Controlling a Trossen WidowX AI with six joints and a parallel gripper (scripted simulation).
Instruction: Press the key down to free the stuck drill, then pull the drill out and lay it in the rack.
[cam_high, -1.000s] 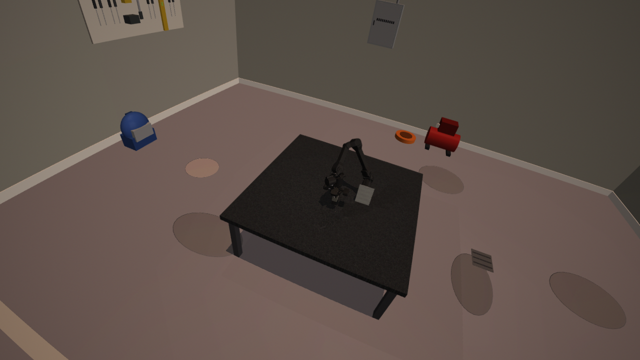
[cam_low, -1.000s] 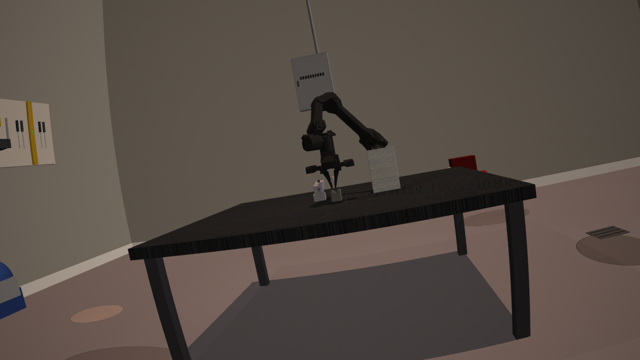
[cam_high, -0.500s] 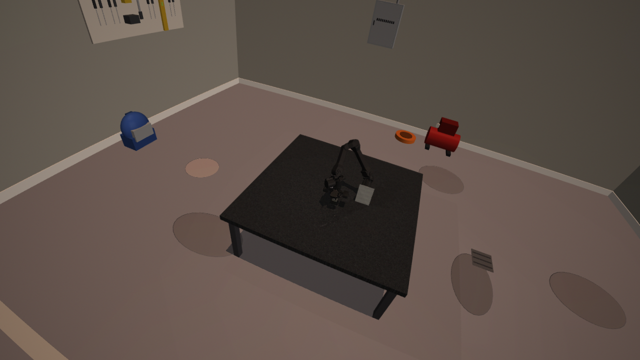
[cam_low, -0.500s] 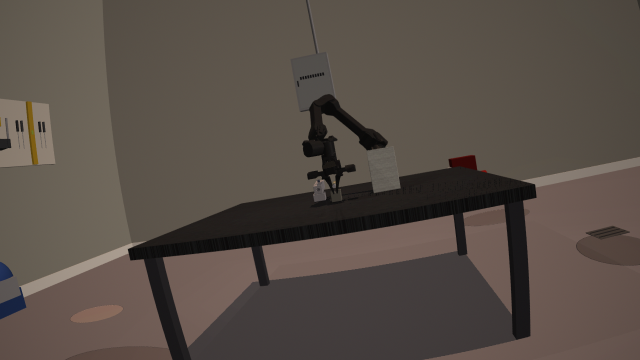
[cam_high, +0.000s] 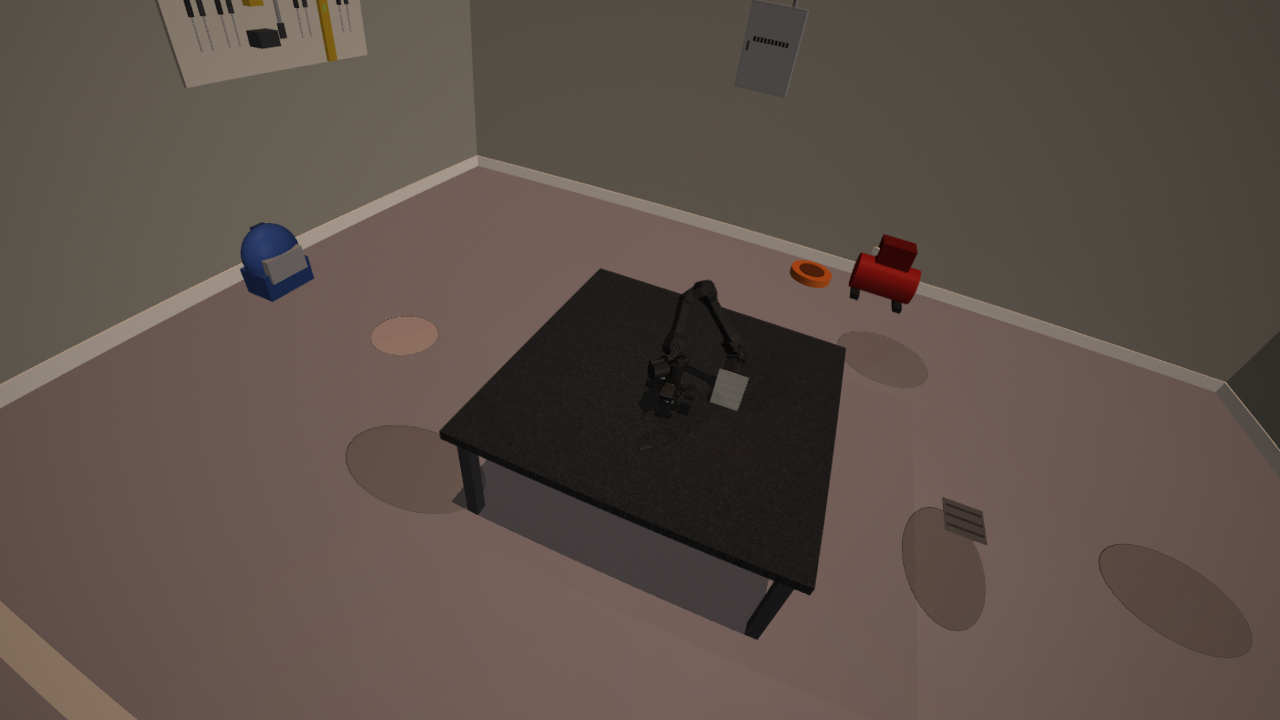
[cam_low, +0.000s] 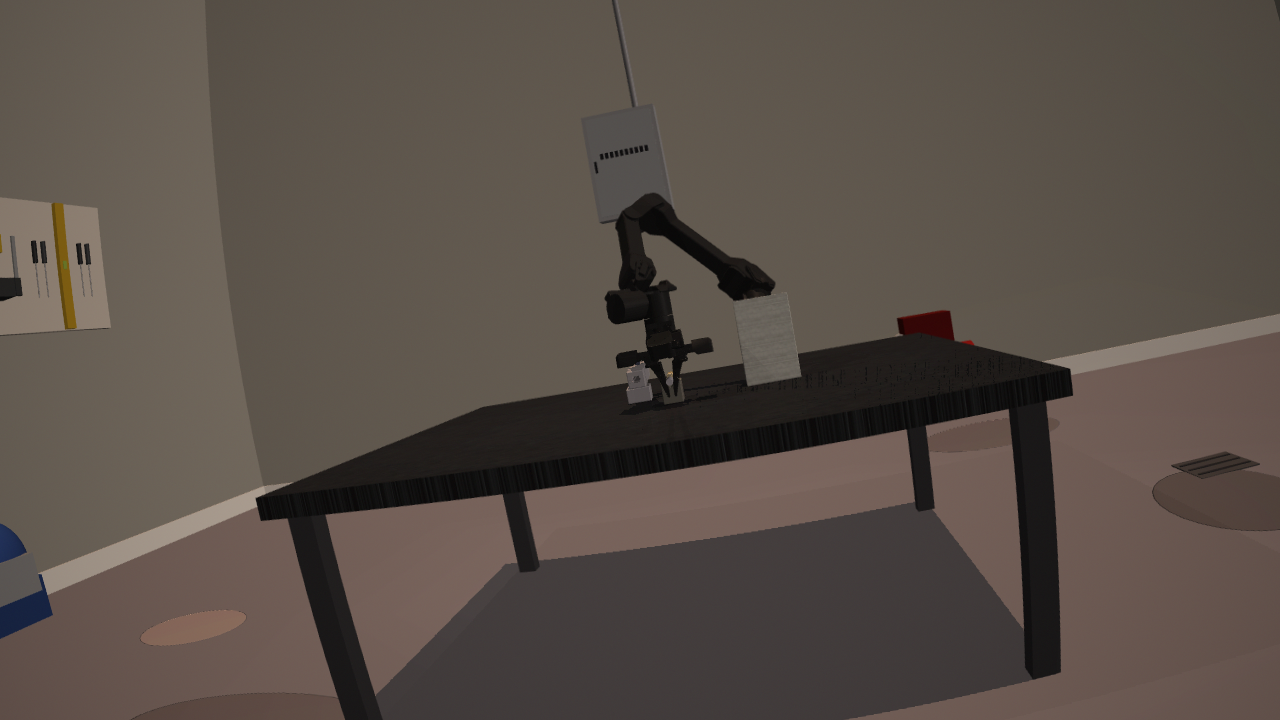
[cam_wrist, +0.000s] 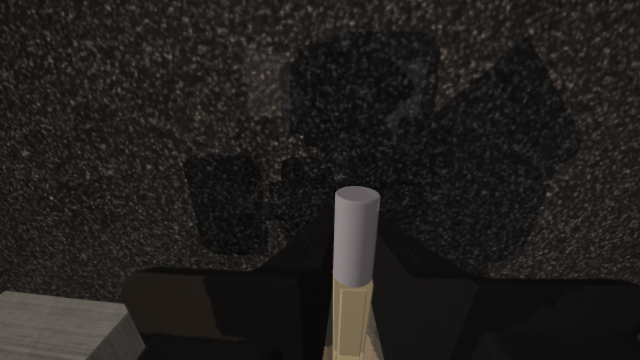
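Now: gripper tip 50 mm to the left of the v-shaped rack and 10 mm below it. From my gripper tip the other things lie so: thin dark drill: 60 mm ahead, 250 mm to the right, 40 mm above; then grey block: 60 mm ahead, 220 mm to the right, 30 mm above.
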